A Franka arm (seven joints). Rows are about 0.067 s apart.
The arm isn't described. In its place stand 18 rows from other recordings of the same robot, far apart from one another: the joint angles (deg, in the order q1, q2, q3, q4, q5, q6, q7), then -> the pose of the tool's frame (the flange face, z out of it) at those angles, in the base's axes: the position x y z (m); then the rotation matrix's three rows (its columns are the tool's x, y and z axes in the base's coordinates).
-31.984, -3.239, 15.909, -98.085, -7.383, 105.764, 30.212 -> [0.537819, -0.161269, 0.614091], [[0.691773, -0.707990, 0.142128], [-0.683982, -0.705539, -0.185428], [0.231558, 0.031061, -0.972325]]
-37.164, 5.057, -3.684, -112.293, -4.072, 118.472, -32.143 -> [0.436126, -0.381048, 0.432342], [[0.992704, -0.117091, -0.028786], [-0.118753, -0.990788, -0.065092], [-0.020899, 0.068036, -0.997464]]
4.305, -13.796, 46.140, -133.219, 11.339, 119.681, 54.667 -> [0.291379, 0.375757, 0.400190], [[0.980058, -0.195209, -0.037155], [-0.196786, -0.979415, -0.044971], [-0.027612, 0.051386, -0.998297]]
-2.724, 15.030, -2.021, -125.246, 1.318, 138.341, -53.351 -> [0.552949, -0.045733, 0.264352], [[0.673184, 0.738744, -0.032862], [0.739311, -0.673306, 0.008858], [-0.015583, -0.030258, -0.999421]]
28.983, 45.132, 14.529, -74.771, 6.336, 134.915, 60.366 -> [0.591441, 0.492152, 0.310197], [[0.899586, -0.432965, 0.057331], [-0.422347, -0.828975, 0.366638], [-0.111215, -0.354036, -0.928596]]
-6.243, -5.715, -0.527, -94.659, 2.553, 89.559, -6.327 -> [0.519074, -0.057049, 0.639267], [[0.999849, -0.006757, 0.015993], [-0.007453, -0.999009, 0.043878], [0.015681, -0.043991, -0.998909]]
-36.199, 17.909, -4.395, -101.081, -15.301, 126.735, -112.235 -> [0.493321, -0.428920, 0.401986], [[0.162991, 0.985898, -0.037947], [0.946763, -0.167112, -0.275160], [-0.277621, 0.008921, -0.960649]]
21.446, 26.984, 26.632, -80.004, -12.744, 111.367, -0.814 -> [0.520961, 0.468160, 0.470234], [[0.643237, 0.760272, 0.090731], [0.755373, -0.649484, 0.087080], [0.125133, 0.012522, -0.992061]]
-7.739, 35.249, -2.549, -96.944, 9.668, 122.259, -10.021 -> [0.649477, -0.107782, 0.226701], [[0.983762, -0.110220, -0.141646], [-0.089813, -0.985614, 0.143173], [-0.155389, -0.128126, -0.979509]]
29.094, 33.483, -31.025, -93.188, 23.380, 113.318, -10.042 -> [0.665945, 0.047112, 0.307057], [[0.991975, 0.000331, -0.126436], [0.010727, -0.996611, 0.081553], [-0.125981, -0.082255, -0.988617]]
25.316, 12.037, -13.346, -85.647, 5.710, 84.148, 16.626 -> [0.579547, 0.147530, 0.533717], [[0.968858, -0.081130, -0.233949], [-0.082812, -0.996562, 0.002642], [-0.233359, 0.016814, -0.972245]]
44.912, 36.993, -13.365, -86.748, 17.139, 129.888, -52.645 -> [0.594740, 0.407952, 0.303752], [[0.217548, 0.973928, 0.064314], [0.962393, -0.225022, 0.152200], [0.162704, 0.028784, -0.986255]]
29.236, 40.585, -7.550, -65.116, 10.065, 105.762, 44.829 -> [0.678908, 0.315570, 0.390901], [[0.912633, -0.408035, -0.024669], [-0.405041, -0.910781, 0.080127], [-0.055162, -0.063135, -0.996479]]
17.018, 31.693, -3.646, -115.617, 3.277, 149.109, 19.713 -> [0.588275, 0.139136, 0.176386], [[0.988352, -0.148561, 0.033008], [-0.148772, -0.988863, 0.004011], [0.032045, -0.008875, -0.999447]]
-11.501, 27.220, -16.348, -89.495, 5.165, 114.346, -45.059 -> [0.616385, -0.289656, 0.377222], [[0.956989, 0.287147, -0.041455], [0.285977, -0.957704, -0.031955], [-0.048877, 0.018726, -0.998629]]
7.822, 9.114, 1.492, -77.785, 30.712, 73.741, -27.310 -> [0.553033, 0.155189, 0.629004], [[0.755284, 0.576617, -0.311544], [0.651782, -0.610966, 0.449334], [0.068751, -0.542433, -0.837281]]
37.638, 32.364, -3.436, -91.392, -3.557, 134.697, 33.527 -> [0.584710, 0.403947, 0.323252], [[0.977441, 0.067021, 0.200295], [0.058752, -0.997168, 0.046955], [0.202875, -0.034128, -0.978610]]
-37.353, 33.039, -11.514, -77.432, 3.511, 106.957, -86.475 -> [0.492409, -0.512830, 0.389585], [[0.784347, 0.616148, -0.071844], [0.617933, -0.786223, 0.003395], [-0.054393, -0.047058, -0.997410]]
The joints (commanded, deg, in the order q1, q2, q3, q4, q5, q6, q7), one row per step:
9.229, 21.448, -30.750, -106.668, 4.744, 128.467, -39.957
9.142, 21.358, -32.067, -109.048, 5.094, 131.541, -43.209
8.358, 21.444, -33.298, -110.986, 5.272, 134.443, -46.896
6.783, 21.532, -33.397, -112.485, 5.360, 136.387, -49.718
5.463, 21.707, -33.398, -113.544, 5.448, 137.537, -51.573
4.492, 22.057, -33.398, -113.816, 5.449, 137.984, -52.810
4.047, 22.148, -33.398, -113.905, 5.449, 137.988, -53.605
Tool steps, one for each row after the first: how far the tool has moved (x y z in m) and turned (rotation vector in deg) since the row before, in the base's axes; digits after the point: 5 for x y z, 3 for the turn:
-0.01119, -0.01448, -0.00995, -0.661, -0.457, 1.624
-0.01274, -0.02039, -0.00831, -0.958, -0.332, 1.590
-0.01190, -0.01682, -0.00870, -0.376, 0.138, 1.012
-0.00991, -0.01276, -0.00762, -0.130, 0.386, 0.388
-0.00558, -0.00938, -0.00447, -0.165, 0.414, 0.252
-0.00272, -0.00416, -0.00149, 0.015, 0.301, 0.320

